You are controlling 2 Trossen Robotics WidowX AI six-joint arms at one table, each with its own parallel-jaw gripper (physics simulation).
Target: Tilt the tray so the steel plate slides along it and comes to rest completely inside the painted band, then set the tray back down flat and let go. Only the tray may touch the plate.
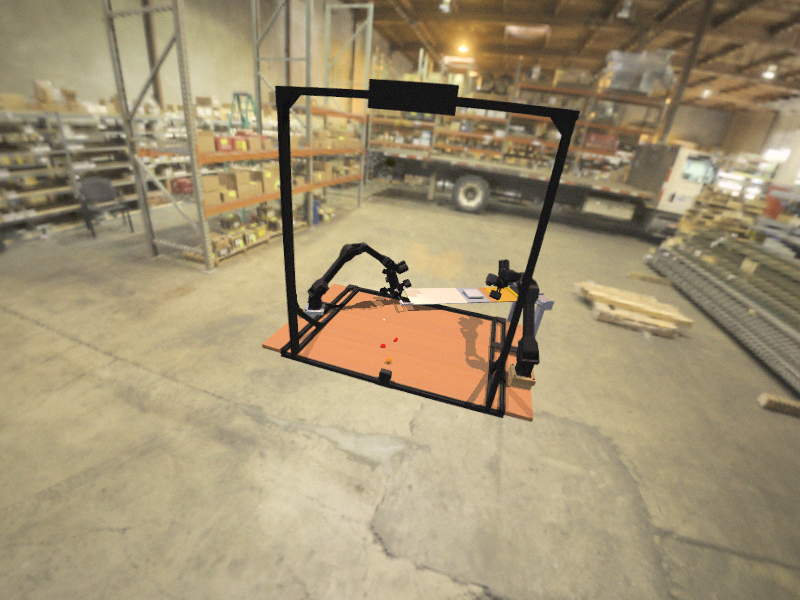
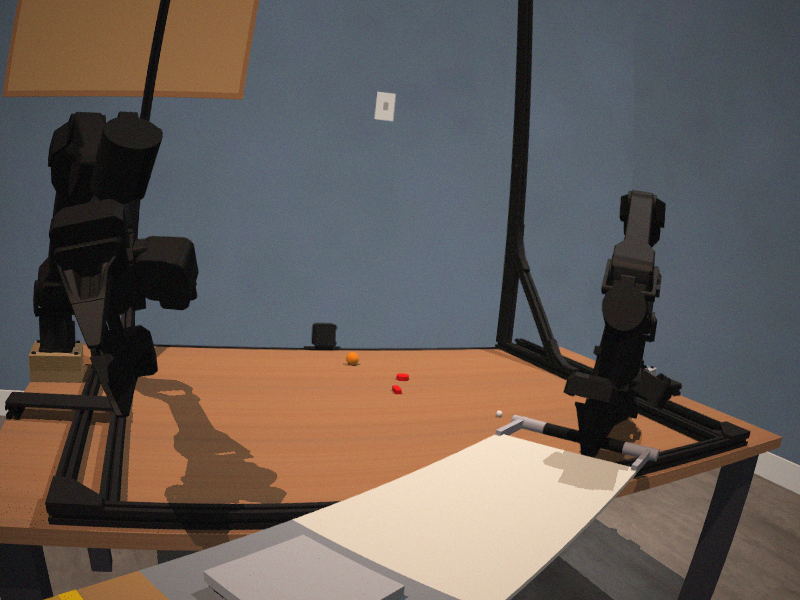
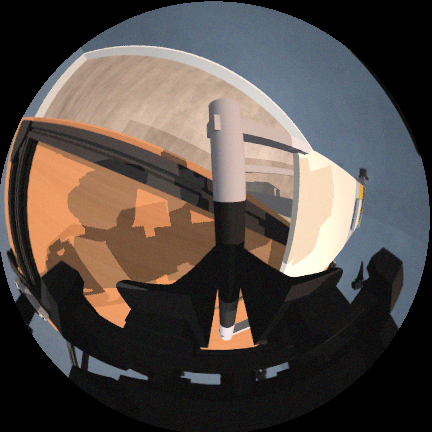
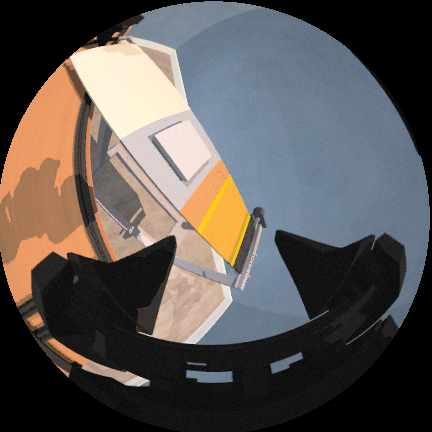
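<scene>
The steel plate (image 1: 473, 293) (image 2: 303, 571) (image 4: 183, 150) lies flat on the grey section of the long tray (image 1: 432, 295) (image 2: 452, 503) (image 3: 345, 215) (image 4: 125, 90), between its cream section and an orange strip. The painted band (image 4: 225, 215), orange-yellow with yellow edge lines, is past that strip, clear of the plate. My left gripper (image 2: 588, 445) (image 3: 226, 249) is shut on the grey-and-black handle bar (image 2: 558, 431) (image 3: 227, 150) at the cream end. My right gripper (image 2: 119, 413) (image 4: 226, 238) is open and empty, apart from the tray near its band end. The exact tray tilt is hard to tell.
The wooden table (image 1: 348, 329) (image 2: 310, 439) carries a black frame (image 1: 286, 193) (image 2: 213, 513), an orange ball (image 1: 388, 361) (image 2: 352, 358), two red pieces (image 2: 402, 377) and a small white ball (image 2: 498, 413). A grey stand (image 1: 539, 310) is near the tray's band end.
</scene>
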